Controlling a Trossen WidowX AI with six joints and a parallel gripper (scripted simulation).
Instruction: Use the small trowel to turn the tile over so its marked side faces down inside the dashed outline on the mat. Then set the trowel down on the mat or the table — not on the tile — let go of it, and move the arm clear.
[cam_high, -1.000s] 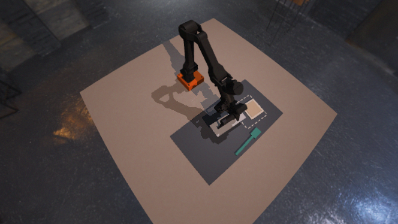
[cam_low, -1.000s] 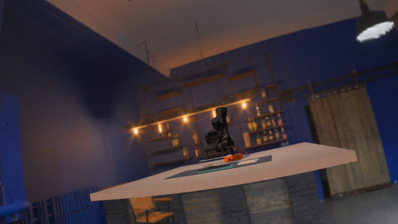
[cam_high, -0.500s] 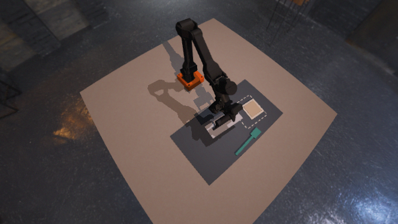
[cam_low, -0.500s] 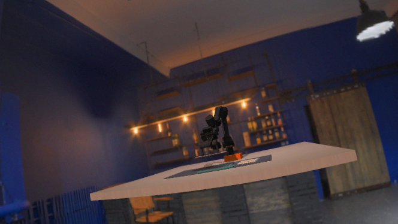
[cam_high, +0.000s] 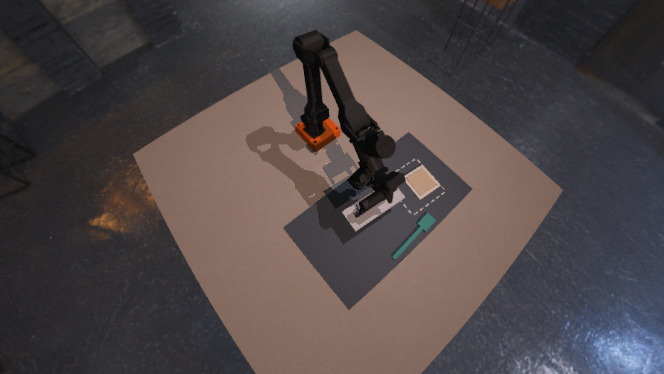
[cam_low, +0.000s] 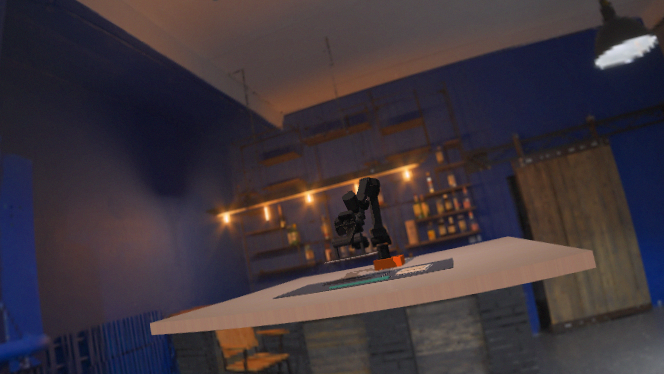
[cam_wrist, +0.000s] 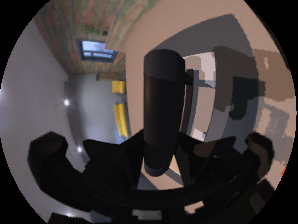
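Right now my gripper tip is 130 mm short of the small teal trowel, 130 mm above it and 50 mm to the right of it. From my gripper tip the other things lie so: square tile 220 mm to the left, 130 mm below, 20 mm ahead; then dark grey mat 160 mm below, 40 mm to the left, 10 mm behind.
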